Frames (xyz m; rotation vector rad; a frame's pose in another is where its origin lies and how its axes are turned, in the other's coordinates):
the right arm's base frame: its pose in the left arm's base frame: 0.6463 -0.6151 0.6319 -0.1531 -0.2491 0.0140
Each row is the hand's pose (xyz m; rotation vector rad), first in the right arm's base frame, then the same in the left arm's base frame.
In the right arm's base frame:
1: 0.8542 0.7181 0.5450 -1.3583 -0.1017 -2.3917
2: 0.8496 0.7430 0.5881 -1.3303 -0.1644 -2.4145
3: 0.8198 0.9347 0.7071 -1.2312 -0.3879 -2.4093
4: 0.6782 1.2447 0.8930 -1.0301 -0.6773 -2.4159
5: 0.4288 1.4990 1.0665 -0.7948 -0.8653 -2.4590
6: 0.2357 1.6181 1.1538 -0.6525 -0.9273 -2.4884
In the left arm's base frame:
1: 1.3434 0.2038 1.2530 -1.1102 -0.3673 -2.5756
2: 1.3284 0.2347 1.2893 -1.0789 -0.4312 -2.5931
3: 1.2712 0.4410 1.3667 -0.9844 -0.6632 -2.5679
4: 1.0897 0.7704 1.4628 -0.7826 -0.9631 -2.5365
5: 0.8065 1.0395 1.5291 -0.5352 -1.1556 -2.5383
6: 0.5985 1.1639 1.5473 -0.3847 -1.2179 -2.5436

